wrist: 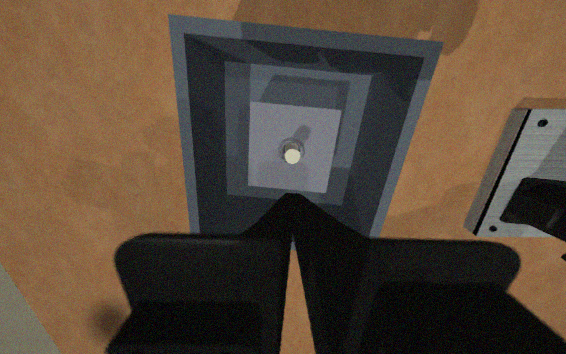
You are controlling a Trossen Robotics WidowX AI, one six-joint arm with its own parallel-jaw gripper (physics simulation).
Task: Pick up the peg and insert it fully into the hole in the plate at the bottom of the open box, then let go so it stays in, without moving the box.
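Places are measured from the arm's base along level axes (x ahead, y left, z up), in metres.
Pixels of known places: gripper, between the fingertips: [291, 200]; arm's base, origin of its link: [533, 202].
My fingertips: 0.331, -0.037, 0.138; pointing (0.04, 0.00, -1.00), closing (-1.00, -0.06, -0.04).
Note:
Ahead of a thing's pixels: the offset from my fingertips to its top centre, as dx, dy, dz. "spot": to the spot under its first point. Level surfaces: height alone.
The cream peg {-0.001, -0.007, -0.072} [292, 156] stands upright in the ringed hole of the light grey plate {+0.000, -0.005, -0.099} [270, 172], its round top facing up and casting a short shadow. How deep it sits is hard to tell from above. The plate lies at the bottom of the open blue-grey box {spot: +0.091, -0.045, -0.062} [181, 100], whose near wall is partly hidden by the fingers. My gripper [291, 200] is shut with nothing between its fingertips. It is above the near part of the box, and its tips show just below the plate in the view, apart from the peg.
The box stands on a wooden table top {dz -0.160} [90, 125]. At the right is a brushed metal base plate [537, 155] with screw holes and a black part on it. A grey-green surface [20, 320] shows at the lower left corner, past the table edge.

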